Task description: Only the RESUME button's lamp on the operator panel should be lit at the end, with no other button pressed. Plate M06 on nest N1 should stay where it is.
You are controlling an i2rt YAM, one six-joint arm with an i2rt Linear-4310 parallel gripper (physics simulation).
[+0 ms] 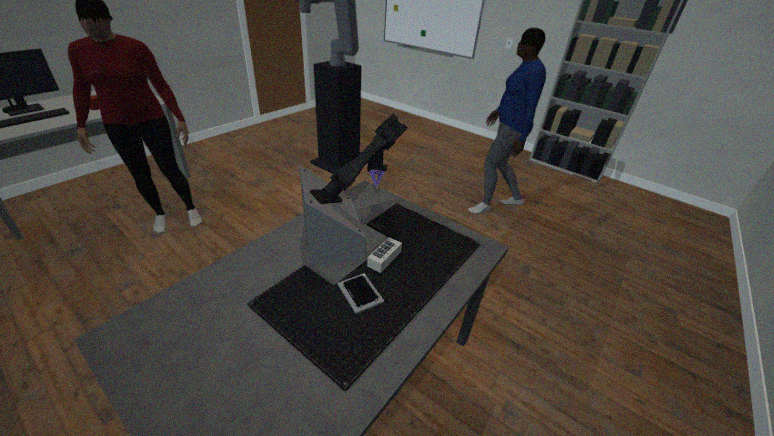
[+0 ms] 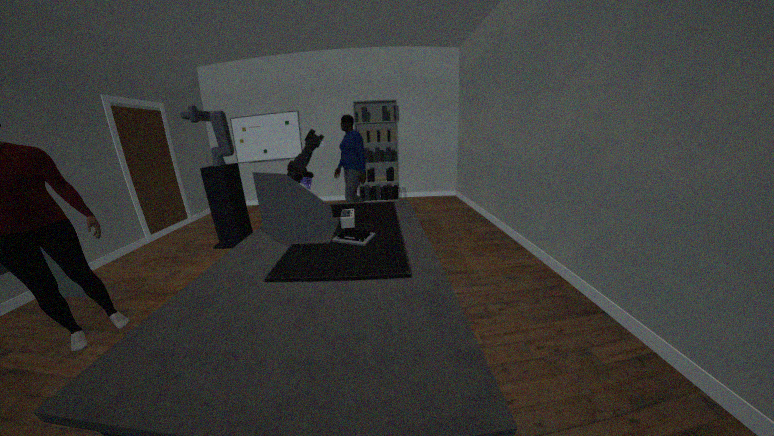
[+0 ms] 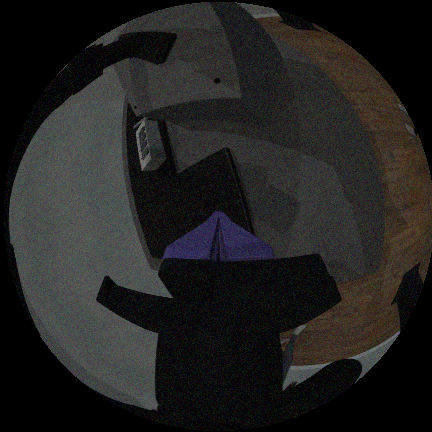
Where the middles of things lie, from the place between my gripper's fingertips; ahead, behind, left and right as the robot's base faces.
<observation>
My gripper is now 270 mm short of the operator panel (image 1: 378, 263), 260 mm to the left of it and 120 mm above it.
</observation>
